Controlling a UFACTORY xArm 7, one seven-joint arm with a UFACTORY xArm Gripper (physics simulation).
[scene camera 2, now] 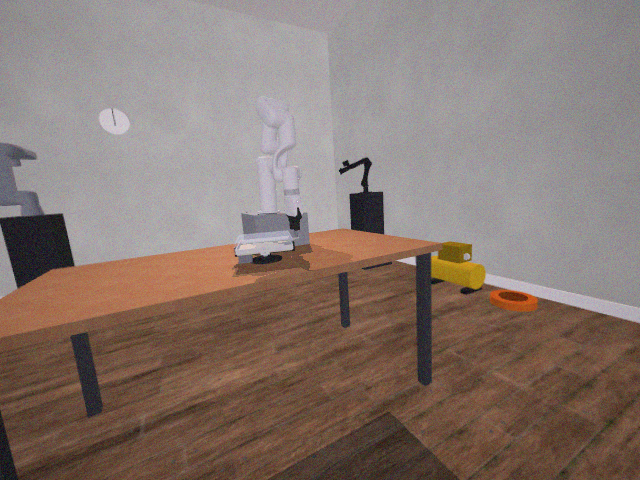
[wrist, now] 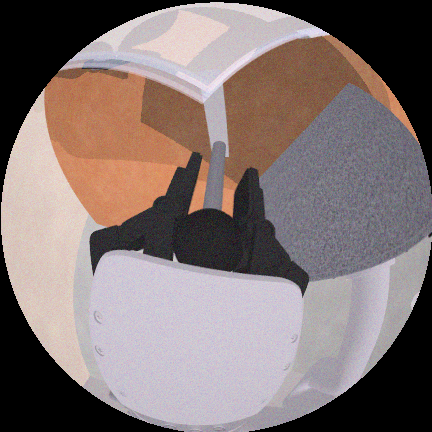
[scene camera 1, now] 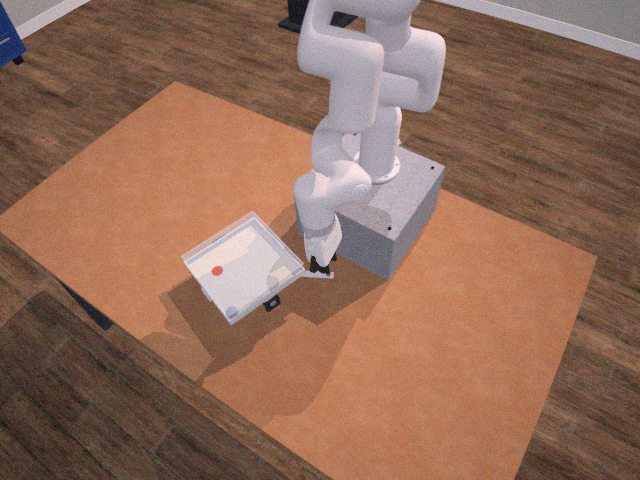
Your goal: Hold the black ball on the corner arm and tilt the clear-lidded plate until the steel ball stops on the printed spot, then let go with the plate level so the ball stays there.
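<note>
My gripper [scene camera 1: 320,270] [scene camera 2: 295,225] [wrist: 220,173] is shut on the black ball [wrist: 207,240], which sits between the fingers at the top of a grey rod. The rod stands on the corner arm [scene camera 1: 312,274] [wrist: 216,117] of the clear-lidded plate [scene camera 1: 235,289] [scene camera 2: 264,248] [wrist: 205,35]. The red printed spot [scene camera 1: 217,270] is toward the plate's left side in scene camera 1. The steel ball [scene camera 1: 231,312] shows as a small grey-blue disc in the plate's near corner, away from the spot. The plate's exact tilt is hard to tell.
The plate is raised over the orange table top [scene camera 1: 439,335] [scene camera 2: 155,281] on a dark foot [scene camera 2: 267,259]. A black block [scene camera 1: 271,303] shows by its near edge. The grey robot base block [scene camera 1: 361,242] [wrist: 340,185] stands close behind the gripper.
</note>
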